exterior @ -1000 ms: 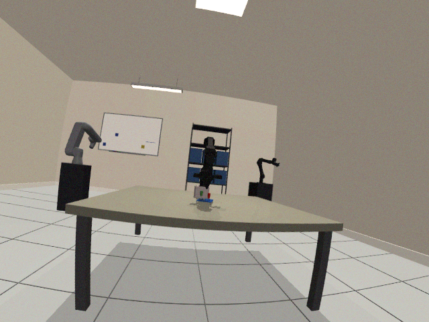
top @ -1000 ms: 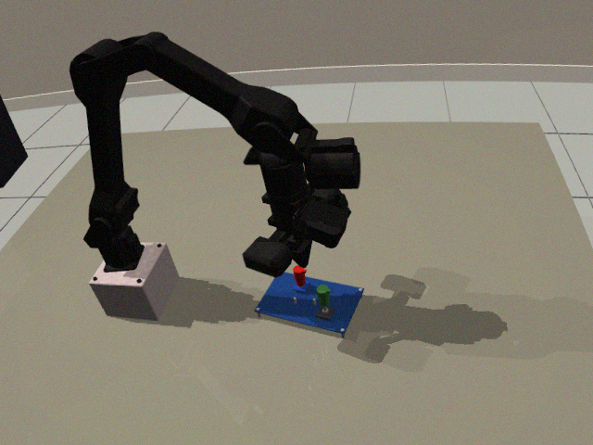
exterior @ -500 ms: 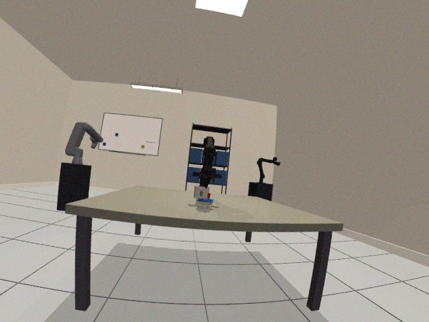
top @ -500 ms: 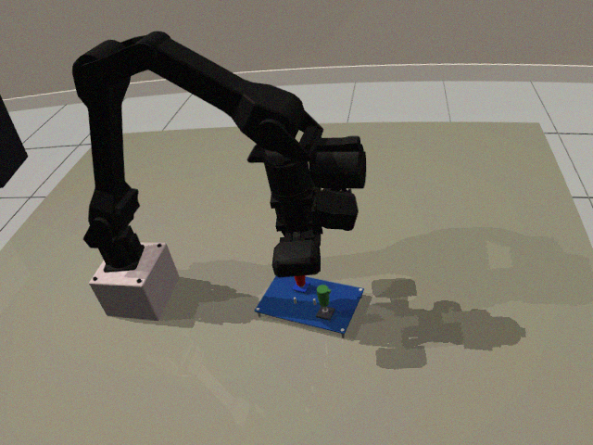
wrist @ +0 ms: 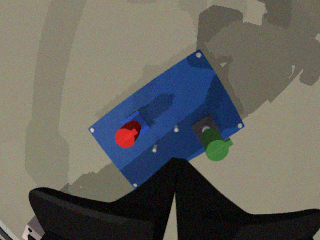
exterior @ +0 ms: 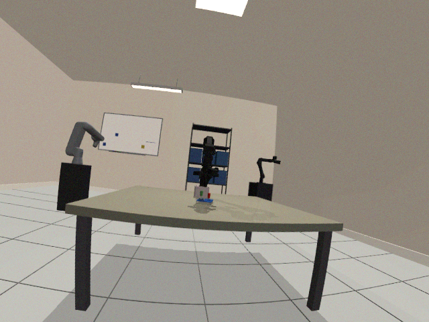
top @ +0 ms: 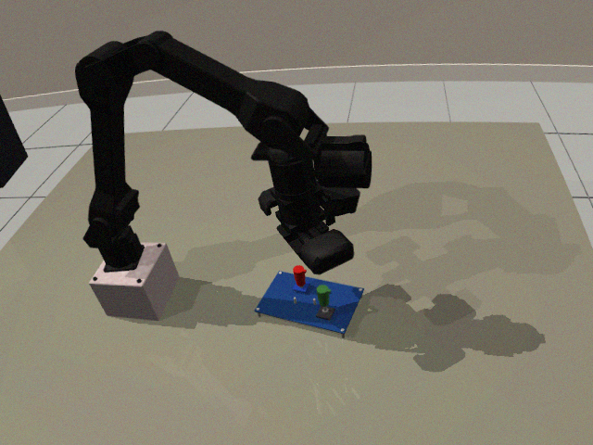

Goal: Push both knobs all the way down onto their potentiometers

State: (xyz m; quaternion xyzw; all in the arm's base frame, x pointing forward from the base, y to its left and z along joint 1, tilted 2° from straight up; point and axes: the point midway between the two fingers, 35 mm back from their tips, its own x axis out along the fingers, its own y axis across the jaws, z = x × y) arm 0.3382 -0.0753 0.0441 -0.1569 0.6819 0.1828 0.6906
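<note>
Now: the green knob 2 cm ahead of my gripper tip, 3 cm to the right of it and 4 cm below it. Round my gripper tip: red knob 2 cm behind, 4 cm to the left, 6 cm below.
</note>
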